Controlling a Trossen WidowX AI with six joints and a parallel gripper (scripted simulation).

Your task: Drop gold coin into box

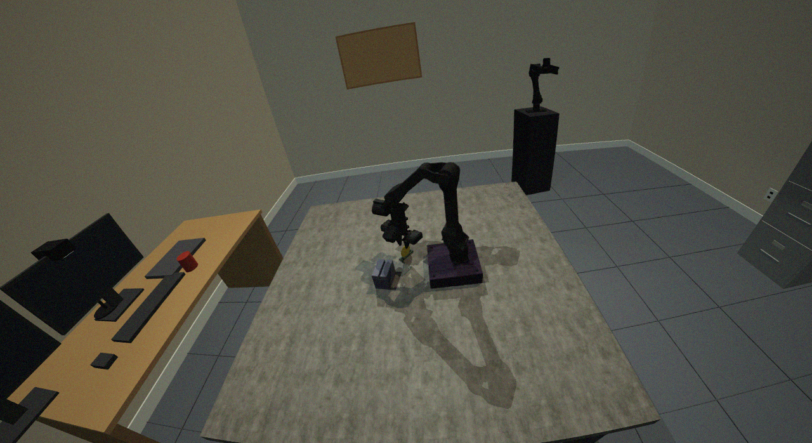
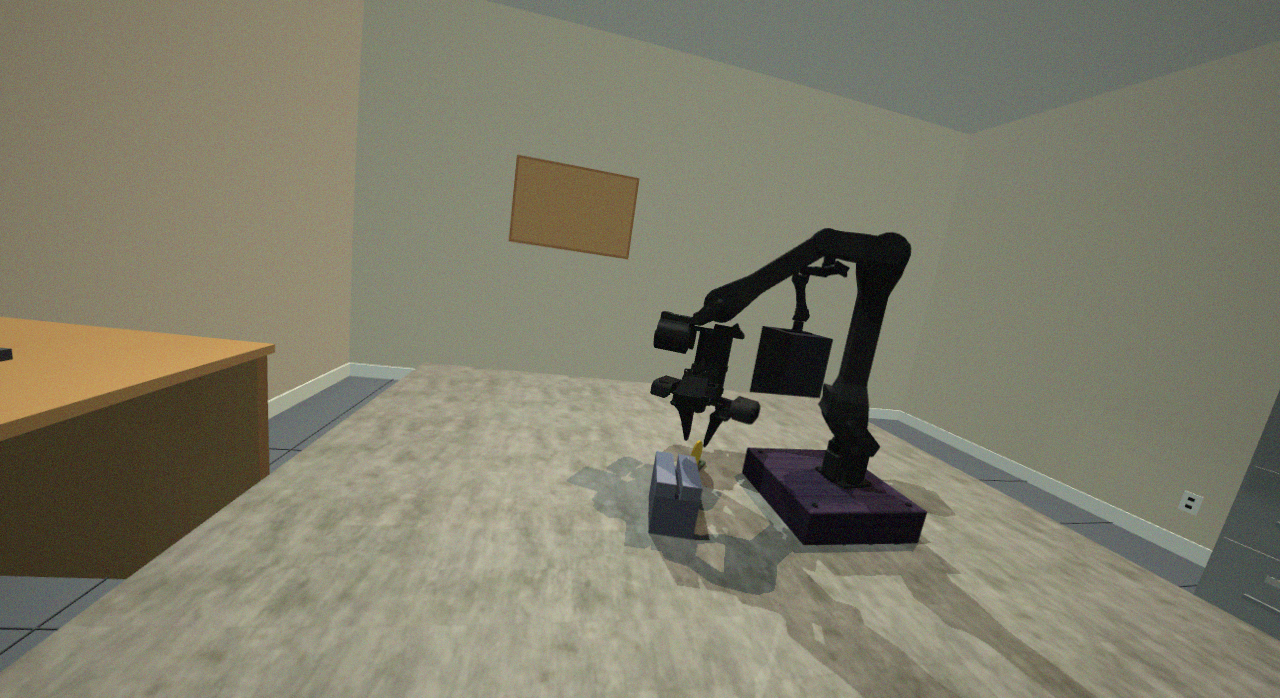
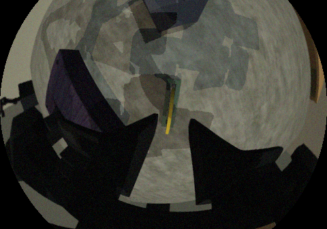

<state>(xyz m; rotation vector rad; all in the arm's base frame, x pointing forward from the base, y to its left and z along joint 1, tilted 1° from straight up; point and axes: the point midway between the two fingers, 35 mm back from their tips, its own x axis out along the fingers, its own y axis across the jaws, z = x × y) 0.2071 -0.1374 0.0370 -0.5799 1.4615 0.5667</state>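
My gripper tip is now 20 mm above the gold coin.
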